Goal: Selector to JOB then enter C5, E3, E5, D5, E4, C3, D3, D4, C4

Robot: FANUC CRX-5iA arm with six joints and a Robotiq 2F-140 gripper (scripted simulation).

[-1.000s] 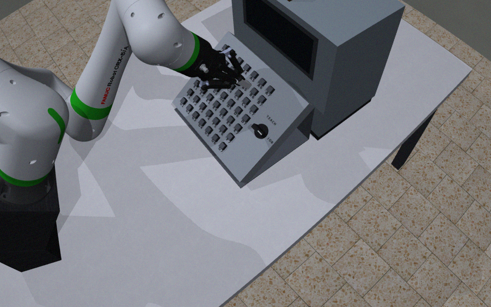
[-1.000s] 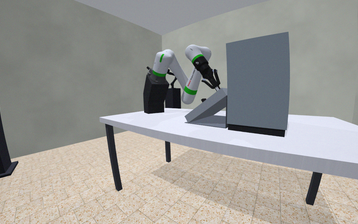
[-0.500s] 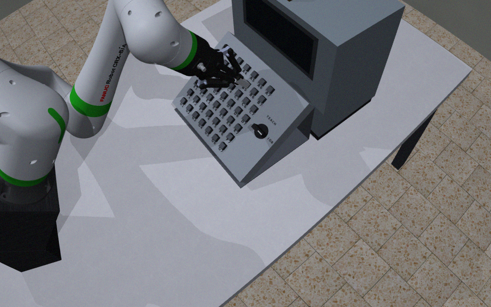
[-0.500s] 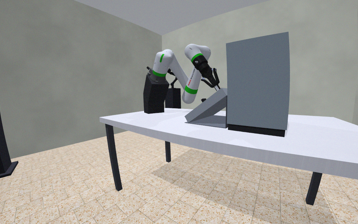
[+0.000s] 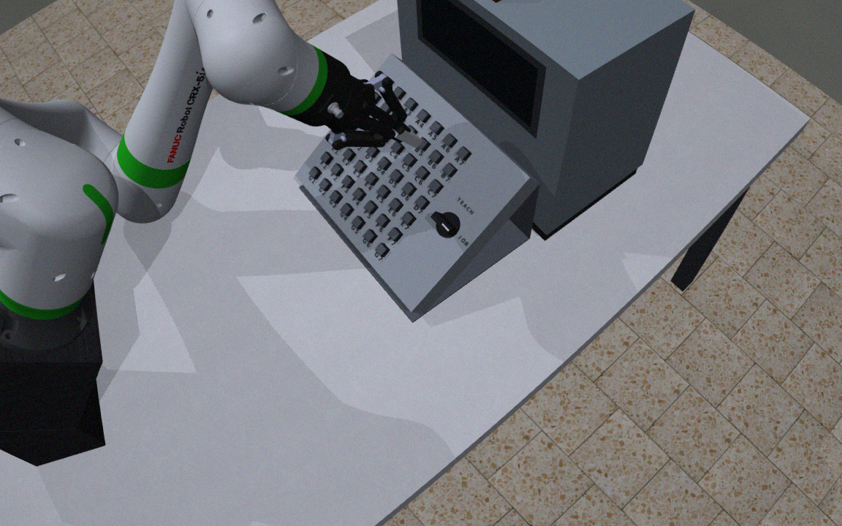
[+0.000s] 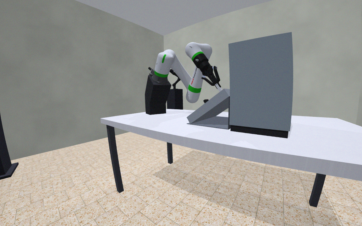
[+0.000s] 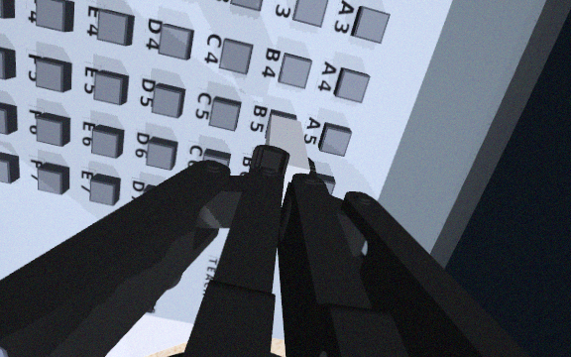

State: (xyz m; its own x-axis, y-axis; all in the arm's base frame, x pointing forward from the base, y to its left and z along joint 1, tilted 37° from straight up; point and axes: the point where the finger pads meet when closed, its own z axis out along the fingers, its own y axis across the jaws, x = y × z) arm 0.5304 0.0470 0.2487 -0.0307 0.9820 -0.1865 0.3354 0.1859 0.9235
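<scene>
Now: the key D3 20 mm behind my hand, 70 mm to the left of it and 90 mm below it. Round my hand: key C4 (10 mm ahead, 30 mm to the left, 70 mm below); key D7 (20 mm behind, 70 mm to the right, 90 mm below); key C7 (10 mm ahead, 70 mm to the right, 70 mm below).
</scene>
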